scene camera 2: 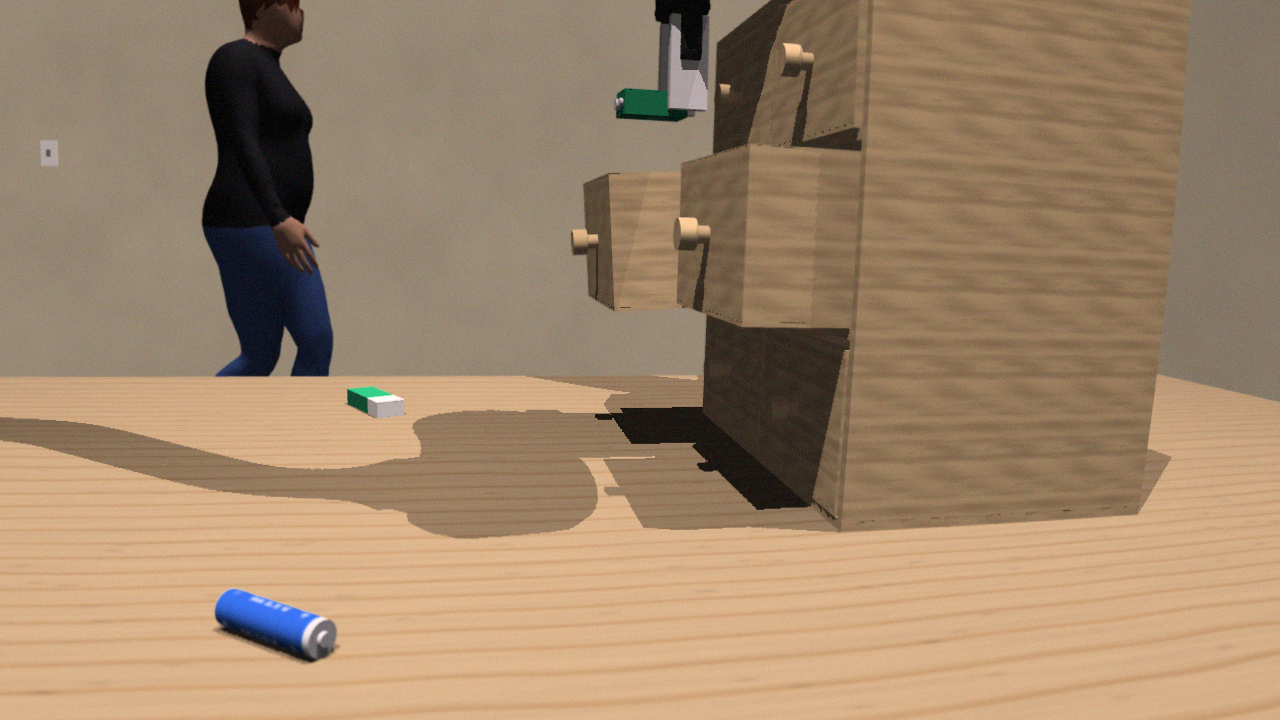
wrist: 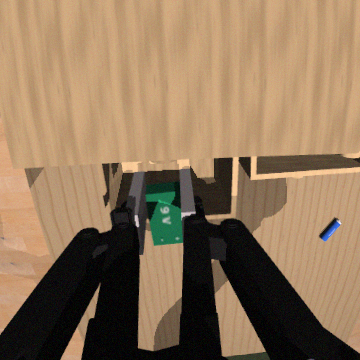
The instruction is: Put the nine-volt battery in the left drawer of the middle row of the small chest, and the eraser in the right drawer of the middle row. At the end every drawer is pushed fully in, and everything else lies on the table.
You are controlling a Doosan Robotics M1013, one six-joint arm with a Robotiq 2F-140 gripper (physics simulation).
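Frame: origin at the arm's base, x right, y ahead, z up, level; millimetres.
Seen in the pictures: gripper, fingertip midpoint: [scene camera 2: 681, 112] [wrist: 162, 185].
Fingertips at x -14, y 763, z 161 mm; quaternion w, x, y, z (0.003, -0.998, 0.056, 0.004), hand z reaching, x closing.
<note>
A point is followed by its place in that frame.
My gripper [scene camera 2: 684, 100] {x -14, y 763, z 161 mm} [wrist: 162, 185] {x -14, y 763, z 161 mm} is shut on the green nine-volt battery [scene camera 2: 640, 104] {x -3, y 729, z 163 mm} [wrist: 168, 227] {x -15, y 733, z 173 mm}, holding it in the air above the open left middle drawer [scene camera 2: 642, 241] {x 50, y 717, z 67 mm} [wrist: 233, 190] {x 47, y 725, z 112 mm}. In the wrist view the battery overlaps that drawer's opening and front edge. The right middle drawer [scene camera 2: 796, 237] {x 197, y 749, z 73 mm} [wrist: 300, 174] {x 114, y 732, z 117 mm} is also pulled out. Both belong to the small wooden chest [scene camera 2: 1002, 268] {x 218, y 861, z 62 mm} [wrist: 175, 75] {x 9, y 845, z 230 mm}. The green and white eraser [scene camera 2: 375, 402] {x -106, y 548, z -66 mm} lies on the table [scene camera 2: 537, 626] {x 272, y 608, z -78 mm}, away from the chest's front.
A blue cylindrical battery [scene camera 2: 275, 624] {x 274, y 513, z -67 mm} [wrist: 330, 229] {x 261, y 515, z -66 mm} lies on the table, toward the scene camera. The chest's top edge is close to the fingers in the wrist view. An upper-row knob [scene camera 2: 792, 59] {x 139, y 773, z 172 mm} sticks out above the right middle drawer. A person [scene camera 2: 259, 161] is behind the table.
</note>
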